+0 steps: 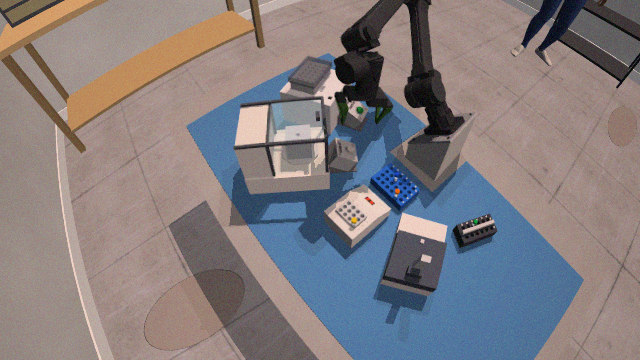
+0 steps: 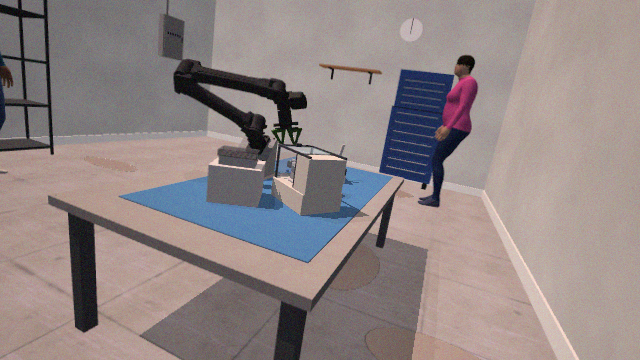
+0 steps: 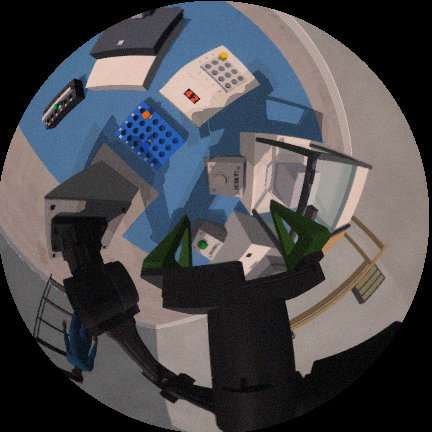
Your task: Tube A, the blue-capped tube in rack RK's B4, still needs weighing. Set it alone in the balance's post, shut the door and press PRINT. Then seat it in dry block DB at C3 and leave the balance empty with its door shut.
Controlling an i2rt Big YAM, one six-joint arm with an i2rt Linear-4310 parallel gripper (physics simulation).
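Frame: origin at the arm's base, x down, y back, z left, level; metres.
Seen in the pictures: gripper, fingertip midpoint: [image 1: 359,123] [image 3: 228,210]; arm's base, origin of the base link: [image 1: 445,128] [image 2: 258,144] [image 3: 76,230].
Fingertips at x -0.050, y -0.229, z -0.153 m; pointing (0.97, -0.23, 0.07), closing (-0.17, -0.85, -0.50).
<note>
Pixels of each thing's middle, then the offset from my fingertips to it. "spot": a spot on its surface instead.
- blue-capped tube, body centre: [image 3: 148,142] [image 1: 395,179] dx +0.162, dy +0.037, dz +0.130 m
- blue rack, body centre: [image 3: 149,134] [image 1: 395,186] dx +0.178, dy +0.027, dz +0.140 m
- orange-capped tube, body centre: [image 3: 148,115] [image 1: 396,195] dx +0.162, dy -0.003, dz +0.167 m
- balance, body centre: [image 3: 292,182] [image 1: 300,142] [image 2: 302,173] dx +0.082, dy -0.121, dz -0.110 m
- PRINT box, surface spot: [image 3: 225,187] spot: dx +0.127, dy -0.005, dz -0.043 m
- dry block, body centre: [image 3: 208,84] [image 1: 358,212] dx +0.158, dy -0.125, dz +0.133 m
- yellow-capped tube, body centre: [image 3: 220,59] [image 1: 353,223] dx +0.129, dy -0.168, dz +0.158 m
- green-button box, body centre: [image 3: 240,258] [image 1: 328,94] [image 2: 240,170] dx +0.098, dy +0.093, dz -0.225 m
- dark-lidded machine, body centre: [image 1: 418,250] [image 3: 129,43] dx +0.142, dy -0.094, dz +0.331 m
- black rack, body centre: [image 1: 476,229] [image 3: 60,104] dx +0.169, dy +0.098, dz +0.421 m
My gripper [image 1: 360,122] [image 2: 288,143] [image 3: 228,210] is open and empty, high above the green-button box. The blue-capped tube [image 1: 396,175] [image 3: 146,145] stands in the blue rack [image 1: 386,194] [image 3: 173,151], beside an orange-capped tube [image 1: 397,191] [image 3: 146,114]. The balance [image 1: 287,185] [image 2: 325,185] [image 3: 247,150] has a glass chamber with dark frames; no tube shows in it, and its door state is unclear. The PRINT box [image 1: 343,159] [image 3: 225,187] stands beside it. The dry block [image 1: 344,231] [image 3: 185,82] reads 42 and holds a yellow-capped tube [image 1: 354,220] [image 3: 223,55] at one corner.
The green-button box [image 1: 354,120] [image 3: 215,232] stands near a white unit [image 1: 290,92] [image 2: 234,187] with a grey top. A dark-lidded machine [image 1: 417,250] [image 3: 137,35] and a black rack [image 1: 467,240] [image 3: 76,90] with a green-capped tube stand beyond the blue rack.
</note>
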